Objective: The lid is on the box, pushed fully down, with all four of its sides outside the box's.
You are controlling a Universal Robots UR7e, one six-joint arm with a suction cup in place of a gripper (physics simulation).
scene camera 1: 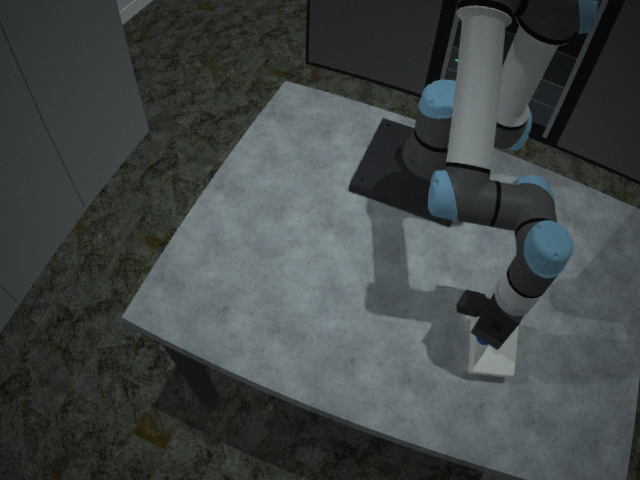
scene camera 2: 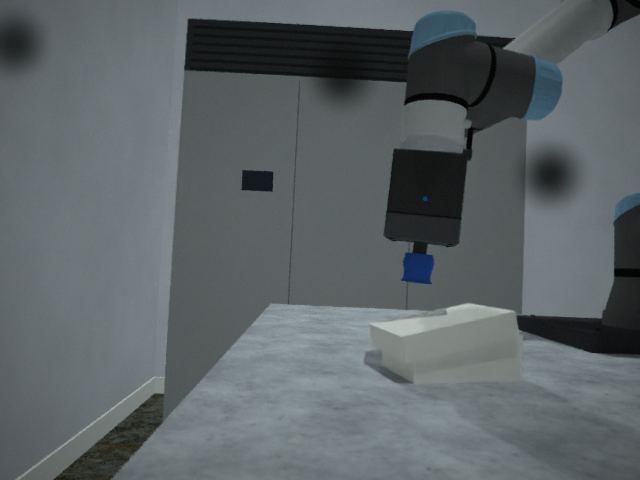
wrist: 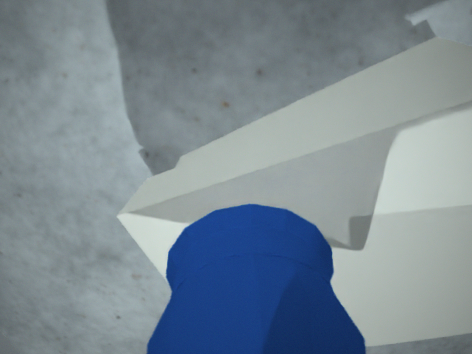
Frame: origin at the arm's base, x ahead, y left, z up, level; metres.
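Seen in the pictures: hand at its tool point: (scene camera 2: 416, 281) (wrist: 250, 276); arm's base at its link origin: (scene camera 1: 430, 158).
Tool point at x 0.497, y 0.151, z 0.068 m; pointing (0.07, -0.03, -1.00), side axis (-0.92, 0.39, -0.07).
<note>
Pixels of each thing's top centre, then the offset from my tool point to it. Level surfaces: height alone.
- off-white lid at its top centre: (wrist: 344, 299) (scene camera 2: 441, 305) (scene camera 1: 499, 338) dx -0.014, dy +0.040, dz -0.024 m
- off-white box at its top centre: (scene camera 2: 449, 329) dx -0.026, dy +0.039, dz -0.050 m
- grey table at its surface level: dz -0.098 m
The off-white lid (scene camera 1: 494, 362) (scene camera 2: 460, 334) (wrist: 280, 192) lies on the off-white box (scene camera 2: 465, 373) and looks tilted. In scene camera 2 its right end stands higher, and its left end juts out past the box's wall. At the right end a strip of the box shows beyond the lid. Whether all four sides are outside the box's cannot be told. My gripper, a blue suction cup (scene camera 1: 481, 341) (scene camera 2: 416, 282) (wrist: 250, 212), is open, with nothing on it. It hangs above the lid, with a gap below it in scene camera 2. The arm hides part of the lid in scene camera 1.
The grey table (scene camera 1: 268, 248) (scene camera 2: 289, 403) carries the box. The dark base plate (scene camera 1: 392, 170) (scene camera 2: 563, 330) of the arm stands behind it. The table's front edge lies beyond the box in scene camera 1. Grey cabinets stand around the table.
</note>
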